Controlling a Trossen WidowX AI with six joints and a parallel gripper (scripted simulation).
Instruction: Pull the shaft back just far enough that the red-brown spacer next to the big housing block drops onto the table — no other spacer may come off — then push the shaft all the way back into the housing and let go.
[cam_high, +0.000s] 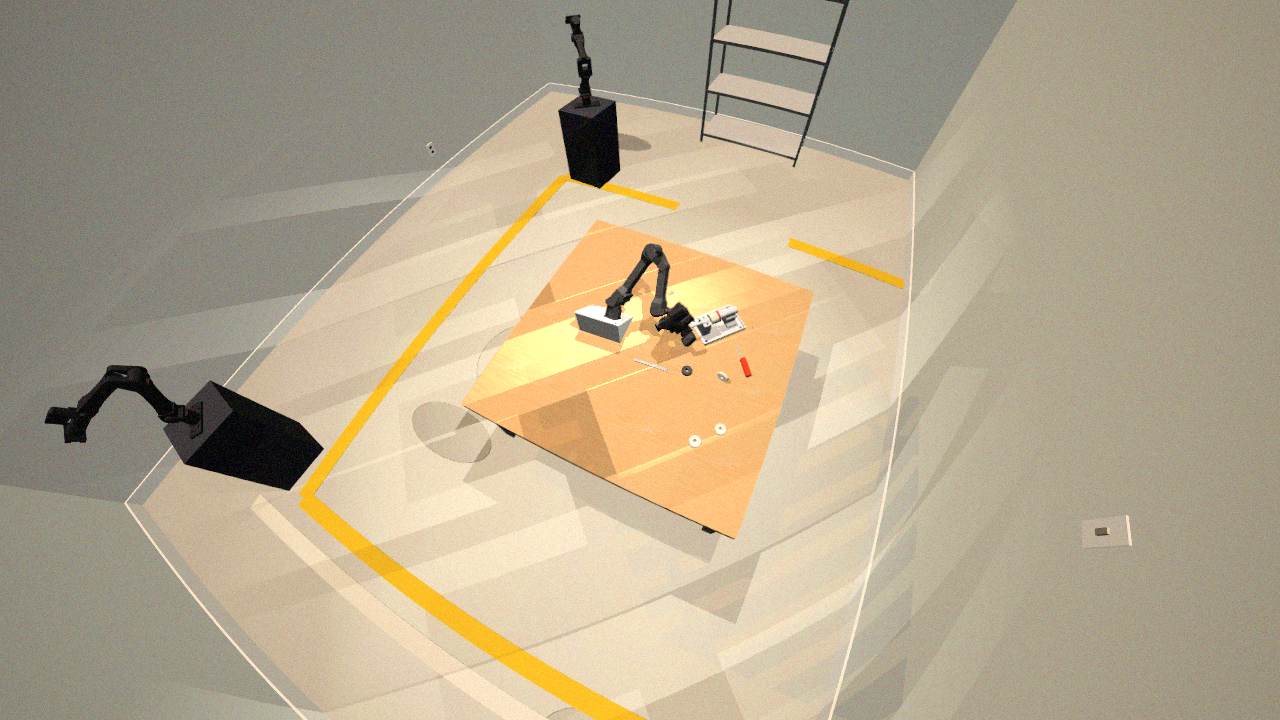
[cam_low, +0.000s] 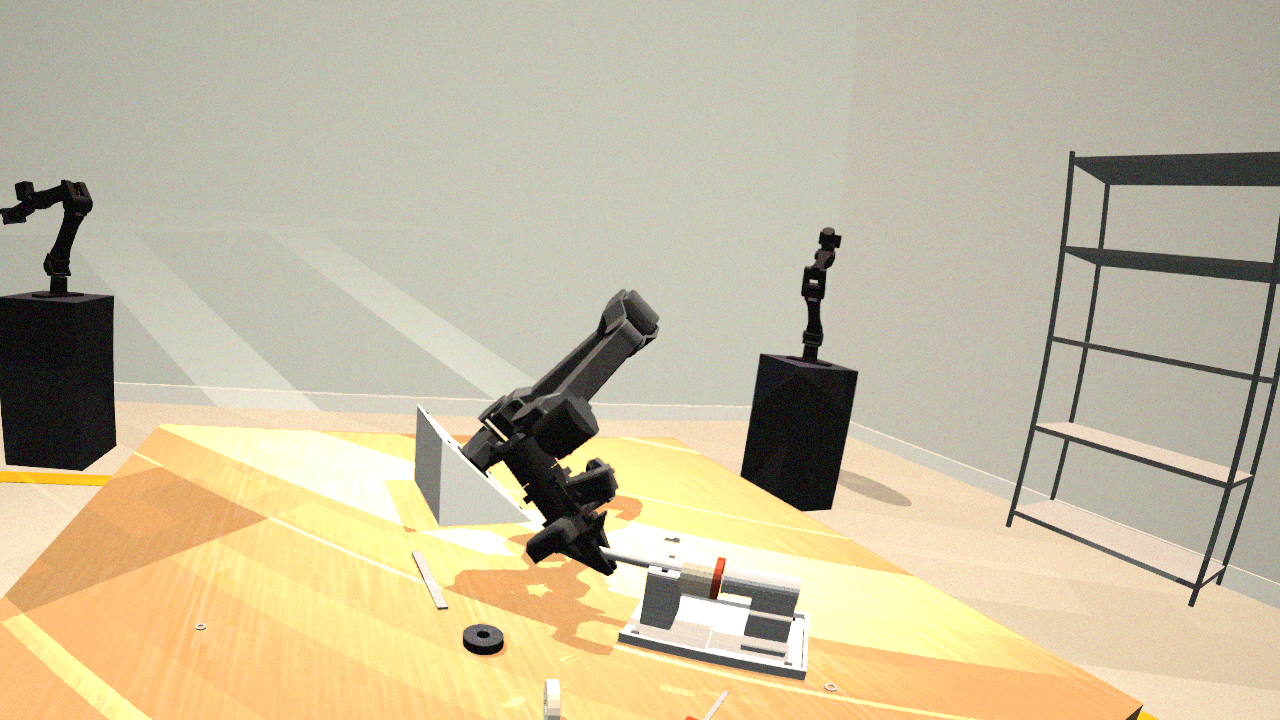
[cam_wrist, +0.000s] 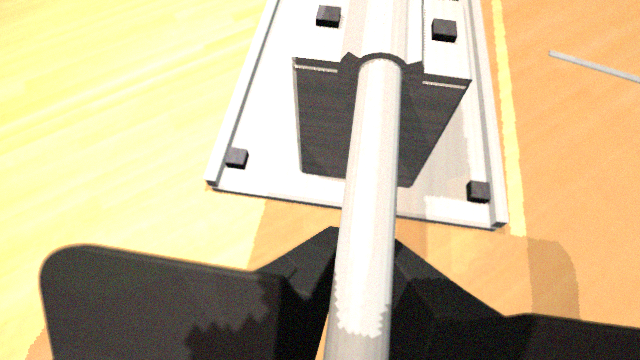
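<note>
The grey shaft lies 4 cm to the left of my gripper tip, 3 cm ahead of it and 2 cm above it. Also, from my gripper tip: thin metal strip 23 cm to the right, 9 cm behind, 5 cm below; then red-brown spacer 11 cm to the left, 8 cm ahead, 2 cm above; then black ring 18 cm to the right, 7 cm ahead, 5 cm below.
</note>
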